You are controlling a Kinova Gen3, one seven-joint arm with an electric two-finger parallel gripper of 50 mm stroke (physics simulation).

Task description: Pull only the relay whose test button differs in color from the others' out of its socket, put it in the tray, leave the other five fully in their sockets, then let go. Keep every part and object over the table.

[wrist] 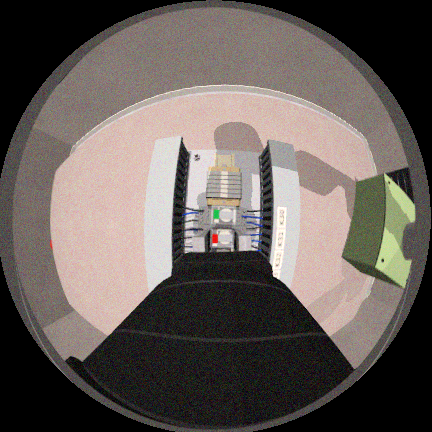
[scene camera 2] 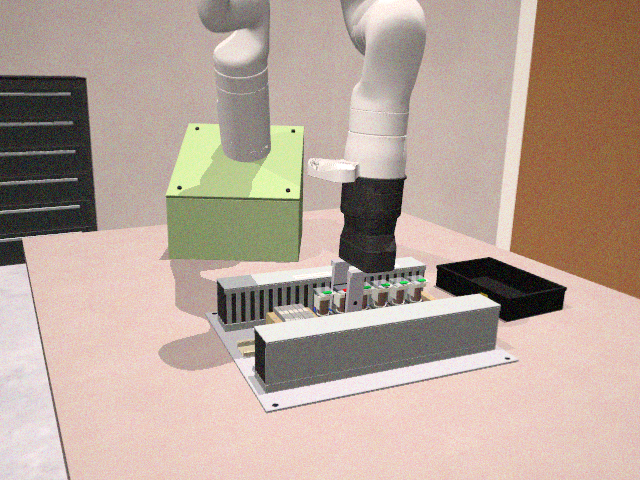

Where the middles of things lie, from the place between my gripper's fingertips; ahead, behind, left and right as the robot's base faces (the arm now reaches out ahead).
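Scene:
White panel (scene camera 2: 300, 396): 3 cm below my hand, 1 cm to the left of it.

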